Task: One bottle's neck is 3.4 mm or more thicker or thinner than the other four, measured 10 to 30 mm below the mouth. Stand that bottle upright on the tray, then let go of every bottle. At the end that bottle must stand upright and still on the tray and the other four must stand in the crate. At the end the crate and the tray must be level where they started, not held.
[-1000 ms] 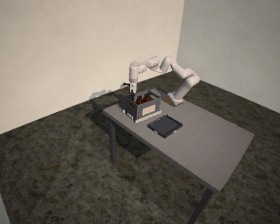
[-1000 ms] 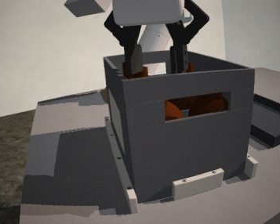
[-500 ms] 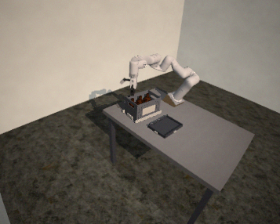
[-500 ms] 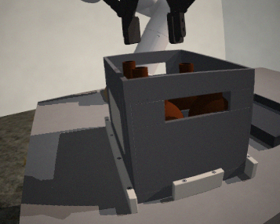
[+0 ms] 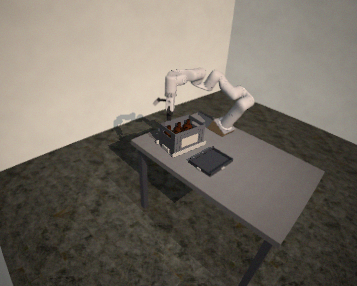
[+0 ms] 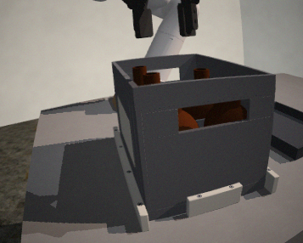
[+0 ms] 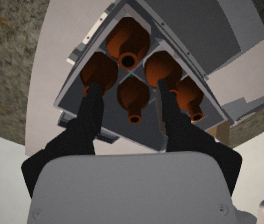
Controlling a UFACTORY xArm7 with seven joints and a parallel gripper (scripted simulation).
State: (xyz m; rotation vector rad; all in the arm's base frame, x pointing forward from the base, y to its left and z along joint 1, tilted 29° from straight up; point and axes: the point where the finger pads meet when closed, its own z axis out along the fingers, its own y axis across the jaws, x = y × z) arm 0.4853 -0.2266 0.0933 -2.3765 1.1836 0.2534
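My hand is 160 mm above the dark grey crate, 80 mm past it and 50 mm to the right of it. From my hand the other things lie so: dark flat tray 340 mm to the left, 230 mm below, 80 mm behind; glass bottle 180 mm behind, 150 mm below, 20 mm to the left.
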